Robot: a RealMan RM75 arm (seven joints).
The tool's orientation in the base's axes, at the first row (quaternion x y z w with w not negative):
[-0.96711 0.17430 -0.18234 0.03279]
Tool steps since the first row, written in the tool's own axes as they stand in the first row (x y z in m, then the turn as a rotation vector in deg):
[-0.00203 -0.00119 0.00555 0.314 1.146 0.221]
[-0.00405 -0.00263 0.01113 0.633 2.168 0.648]
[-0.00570 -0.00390 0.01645 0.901 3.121 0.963]
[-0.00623 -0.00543 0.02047 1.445 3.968 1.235]
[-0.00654 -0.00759 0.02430 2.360 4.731 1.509]
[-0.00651 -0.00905 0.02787 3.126 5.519 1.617]
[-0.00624 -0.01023 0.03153 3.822 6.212 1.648]
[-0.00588 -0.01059 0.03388 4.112 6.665 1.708]
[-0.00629 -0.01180 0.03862 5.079 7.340 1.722]
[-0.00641 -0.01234 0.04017 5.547 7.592 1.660]
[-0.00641 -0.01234 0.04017 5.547 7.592 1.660]
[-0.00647 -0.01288 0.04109 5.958 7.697 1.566]
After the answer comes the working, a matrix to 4 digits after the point.
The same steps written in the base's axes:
[0.00064 0.00182 -0.00571 -0.018 -1.184 -0.244]
[0.00137 0.00388 -0.01141 0.083 -2.253 -0.663]
[0.00228 0.00564 -0.01677 0.122 -3.239 -0.986]
[0.00378 0.00726 -0.02050 0.421 -4.223 -1.161]
[0.00561 0.00939 -0.02390 1.071 -5.257 -1.201]
[0.00741 0.01075 -0.02703 1.522 -6.263 -1.140]
[0.00936 0.01176 -0.03020 1.916 -7.156 -1.019]
[0.01065 0.01197 -0.03222 2.043 -7.681 -1.034]
[0.01241 0.01325 -0.03662 2.673 -8.652 -0.803]
[0.01304 0.01380 -0.03803 2.977 -9.051 -0.617]
[0.01304 0.01380 -0.03803 2.977 -9.051 -0.617]
[0.01350 0.01432 -0.03884 3.267 -9.293 -0.403]

The tool's axes in the first row as the columns of a matrix, in the base's axes (rounded; the answer above uses it unrounded):
[0.8727 -0.3252 0.3641]
[-0.3491 -0.9371 -0.0001]
[0.3413 -0.1270 -0.9314]

